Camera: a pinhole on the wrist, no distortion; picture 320 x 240 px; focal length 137.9 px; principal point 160.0 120.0 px. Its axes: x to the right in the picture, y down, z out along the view. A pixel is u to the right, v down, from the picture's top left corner.
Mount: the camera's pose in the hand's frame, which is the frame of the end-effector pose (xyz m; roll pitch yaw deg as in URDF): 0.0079 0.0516 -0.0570 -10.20 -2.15 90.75
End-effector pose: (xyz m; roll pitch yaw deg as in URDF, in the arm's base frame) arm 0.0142 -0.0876 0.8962 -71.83 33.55 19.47
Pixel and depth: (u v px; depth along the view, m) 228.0 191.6 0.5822
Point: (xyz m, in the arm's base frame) -0.5579 0.2904 0.9896
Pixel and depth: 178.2 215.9 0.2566
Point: -0.2235 0.0193 0.9983
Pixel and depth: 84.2 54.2 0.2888
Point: 0.1211 0.1587 1.0007
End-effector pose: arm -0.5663 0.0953 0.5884 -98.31 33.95 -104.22
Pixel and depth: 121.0 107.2 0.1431
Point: -0.4828 0.0876 0.5757
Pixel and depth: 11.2 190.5 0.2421
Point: -0.3878 0.0684 0.8364
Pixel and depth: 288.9 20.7 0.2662
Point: -0.3545 0.1030 0.2381
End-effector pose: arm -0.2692 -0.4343 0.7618 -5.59 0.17 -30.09
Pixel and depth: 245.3 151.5 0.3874
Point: -0.2460 -0.0954 1.0513
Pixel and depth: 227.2 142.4 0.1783
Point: -0.2438 -0.2849 0.8651
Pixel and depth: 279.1 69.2 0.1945
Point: -0.1192 -0.2598 0.8935
